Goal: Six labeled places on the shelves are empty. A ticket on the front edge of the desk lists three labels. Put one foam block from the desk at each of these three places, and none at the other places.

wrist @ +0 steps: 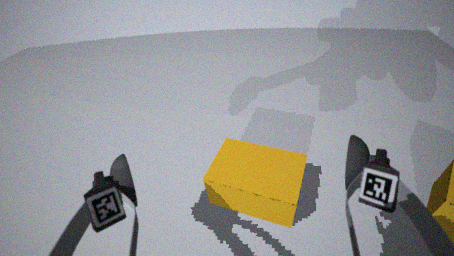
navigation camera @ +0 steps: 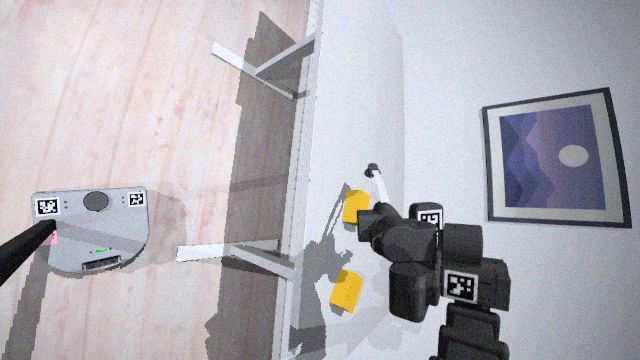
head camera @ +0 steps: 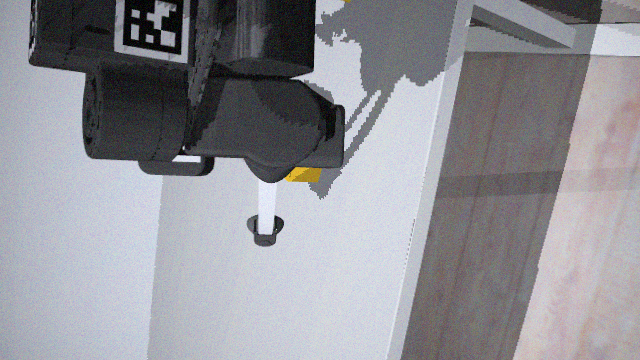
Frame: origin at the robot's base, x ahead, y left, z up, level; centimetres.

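Seen in the pictures: gripper, fingertip midpoint: (navigation camera: 372, 204); robot's base at its link origin: (navigation camera: 96, 200).
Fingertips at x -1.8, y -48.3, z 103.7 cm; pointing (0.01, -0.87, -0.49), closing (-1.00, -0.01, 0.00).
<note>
Offsets run from my fingertips to a thing's top centre. Level surfaces: height alone.
My gripper (wrist: 237, 164) is open, with its fingers wide apart. It points down over the white desk {dz -8.6 cm} (head camera: 300, 310) (navigation camera: 355, 100) (wrist: 75, 105). In the wrist view a yellow foam block {dx -1.7, dy -3.0, dz -4.1 cm} (wrist: 255, 172) (navigation camera: 356, 201) (head camera: 306, 174) lies on the desk between the two finger lines, nearer the right finger, and no finger appears to touch it. The wrist hides most of it in the head view. A second yellow block {dx -23.1, dy +3.6, dz -4.1 cm} (navigation camera: 346, 291) (wrist: 445, 212) lies on the desk, at the right edge of the wrist view. The ticket and the labeled places do not show.
The desk's long edge (head camera: 425, 200) borders the wooden floor {dz -103.7 cm} (navigation camera: 165, 100), with desk legs (navigation camera: 202, 251) below. My grey wheeled base (navigation camera: 120, 227) stands on the floor beside it. A framed picture (navigation camera: 491, 165) hangs on the wall behind the desk.
</note>
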